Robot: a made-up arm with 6 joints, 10 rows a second.
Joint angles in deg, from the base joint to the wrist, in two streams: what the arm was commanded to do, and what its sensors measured. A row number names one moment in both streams.
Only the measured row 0 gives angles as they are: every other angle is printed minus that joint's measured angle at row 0.
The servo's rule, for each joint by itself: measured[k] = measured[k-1] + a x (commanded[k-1-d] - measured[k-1]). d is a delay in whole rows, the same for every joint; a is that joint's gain. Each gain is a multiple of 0.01, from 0.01 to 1. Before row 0 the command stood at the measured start. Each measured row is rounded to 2 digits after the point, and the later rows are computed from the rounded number. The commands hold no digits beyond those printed.
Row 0, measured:
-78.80 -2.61 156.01 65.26 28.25 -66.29
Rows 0 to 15, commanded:
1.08 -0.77 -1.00 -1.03 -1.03 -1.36
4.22 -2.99 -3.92 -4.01 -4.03 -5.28
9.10 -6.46 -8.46 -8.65 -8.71 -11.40
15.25 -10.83 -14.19 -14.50 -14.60 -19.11
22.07 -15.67 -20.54 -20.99 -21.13 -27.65
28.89 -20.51 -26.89 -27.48 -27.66 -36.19
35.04 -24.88 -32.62 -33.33 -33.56 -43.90
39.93 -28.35 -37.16 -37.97 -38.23 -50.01
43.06 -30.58 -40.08 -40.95 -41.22 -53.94
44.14 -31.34 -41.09 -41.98 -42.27 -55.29
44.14 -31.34 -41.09 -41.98 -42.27 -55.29
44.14 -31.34 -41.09 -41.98 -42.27 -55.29
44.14 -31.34 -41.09 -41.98 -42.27 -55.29
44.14 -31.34 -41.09 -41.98 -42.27 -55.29
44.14 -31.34 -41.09 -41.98 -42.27 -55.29
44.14 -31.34 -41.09 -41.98 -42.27 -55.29
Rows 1 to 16, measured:
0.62 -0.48 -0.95 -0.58 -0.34 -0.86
2.67 -2.04 -3.77 -2.50 -1.56 -3.64
6.34 -4.78 -8.23 -5.94 -3.92 -8.53
11.42 -8.53 -13.89 -10.73 -7.44 -15.20
17.49 -12.96 -20.21 -16.48 -11.96 -23.04
23.99 -17.64 -26.56 -22.64 -17.14 -31.32
30.29 -22.13 -32.32 -28.63 -22.56 -39.25
35.78 -25.99 -36.92 -33.86 -27.73 -46.03
39.93 -28.84 -39.92 -37.83 -32.18 -51.01
42.33 -30.39 -41.03 -40.15 -35.51 -53.71
43.36 -30.98 -41.09 -41.17 -37.74 -54.71
43.80 -31.20 -41.09 -41.62 -39.23 -55.08
43.99 -31.29 -41.09 -41.82 -40.23 -55.21
44.08 -31.32 -41.09 -41.91 -40.90 -55.26
44.11 -31.33 -41.09 -41.95 -41.35 -55.28
44.13 -31.34 -41.09 -41.97 -41.65 -55.29
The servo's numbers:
d 0
a 0.57 0.62 0.95 0.56 0.33 0.63

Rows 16 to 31, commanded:
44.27 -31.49 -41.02 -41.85 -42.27 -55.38
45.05 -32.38 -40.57 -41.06 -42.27 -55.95
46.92 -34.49 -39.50 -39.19 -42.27 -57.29
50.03 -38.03 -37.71 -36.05 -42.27 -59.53
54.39 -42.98 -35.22 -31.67 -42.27 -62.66
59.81 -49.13 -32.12 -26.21 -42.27 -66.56
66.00 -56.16 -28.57 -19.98 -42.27 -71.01
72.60 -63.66 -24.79 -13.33 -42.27 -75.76
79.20 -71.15 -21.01 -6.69 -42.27 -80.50
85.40 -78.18 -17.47 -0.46 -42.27 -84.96
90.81 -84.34 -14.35 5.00 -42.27 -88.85
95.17 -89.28 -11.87 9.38 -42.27 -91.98
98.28 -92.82 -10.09 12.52 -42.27 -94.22
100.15 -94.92 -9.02 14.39 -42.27 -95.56
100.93 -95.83 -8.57 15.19 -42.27 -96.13
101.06 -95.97 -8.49 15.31 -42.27 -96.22
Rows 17 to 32, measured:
44.21 -31.43 -41.02 -41.90 -41.85 -55.35
44.69 -32.02 -40.59 -41.43 -41.99 -55.73
45.96 -33.55 -39.55 -40.18 -42.08 -56.71
48.28 -36.33 -37.80 -37.87 -42.14 -58.49
51.76 -40.45 -35.35 -34.40 -42.18 -61.12
56.35 -45.83 -32.28 -29.81 -42.21 -64.55
61.85 -52.23 -28.76 -24.31 -42.23 -68.62
67.98 -59.32 -24.99 -18.16 -42.24 -73.12
74.38 -66.65 -21.21 -11.74 -42.25 -77.77
80.66 -73.80 -17.66 -5.42 -42.26 -82.30
86.45 -80.33 -14.52 0.42 -42.26 -86.43
91.42 -85.88 -12.00 5.44 -42.26 -89.93
95.33 -90.18 -10.19 9.40 -42.26 -92.63
98.08 -93.12 -9.08 12.19 -42.26 -94.48
99.70 -94.80 -8.60 13.87 -42.26 -95.52
100.48 -95.53 -8.50 14.68 -42.26 -95.96

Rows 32 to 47, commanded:
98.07 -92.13 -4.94 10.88 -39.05 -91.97
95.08 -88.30 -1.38 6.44 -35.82 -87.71
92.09 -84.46 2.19 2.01 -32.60 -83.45
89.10 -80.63 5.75 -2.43 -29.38 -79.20
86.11 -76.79 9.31 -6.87 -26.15 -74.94
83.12 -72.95 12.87 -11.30 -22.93 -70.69
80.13 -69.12 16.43 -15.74 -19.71 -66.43
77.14 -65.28 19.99 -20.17 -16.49 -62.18
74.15 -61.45 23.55 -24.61 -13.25 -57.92
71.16 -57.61 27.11 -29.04 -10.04 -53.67
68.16 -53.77 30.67 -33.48 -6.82 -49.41
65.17 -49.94 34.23 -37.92 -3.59 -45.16
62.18 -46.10 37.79 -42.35 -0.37 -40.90
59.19 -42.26 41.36 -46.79 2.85 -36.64
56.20 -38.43 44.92 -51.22 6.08 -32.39
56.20 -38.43 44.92 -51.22 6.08 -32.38
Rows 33 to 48, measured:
99.11 -93.42 -5.12 12.55 -41.20 -93.45
96.81 -90.25 -1.57 9.13 -39.42 -89.83
94.12 -86.66 2.00 5.14 -37.17 -85.81
91.26 -82.92 5.56 0.90 -34.60 -81.65
88.32 -79.12 9.12 -3.45 -31.81 -77.42
85.36 -75.29 12.68 -7.85 -28.88 -73.18
82.38 -71.46 16.24 -12.27 -25.85 -68.93
79.39 -67.63 19.80 -16.69 -22.76 -64.68
76.40 -63.80 23.36 -21.13 -19.62 -60.42
73.41 -59.96 26.92 -25.56 -16.46 -56.17
70.42 -56.12 30.48 -30.00 -13.28 -51.91
67.43 -52.29 34.04 -34.44 -10.08 -47.66
64.44 -48.45 37.60 -38.87 -6.88 -43.40
61.45 -44.61 41.17 -43.31 -3.67 -39.14
58.46 -40.78 44.73 -47.74 -0.45 -34.89
57.17 -39.32 44.91 -49.69 1.70 -33.31

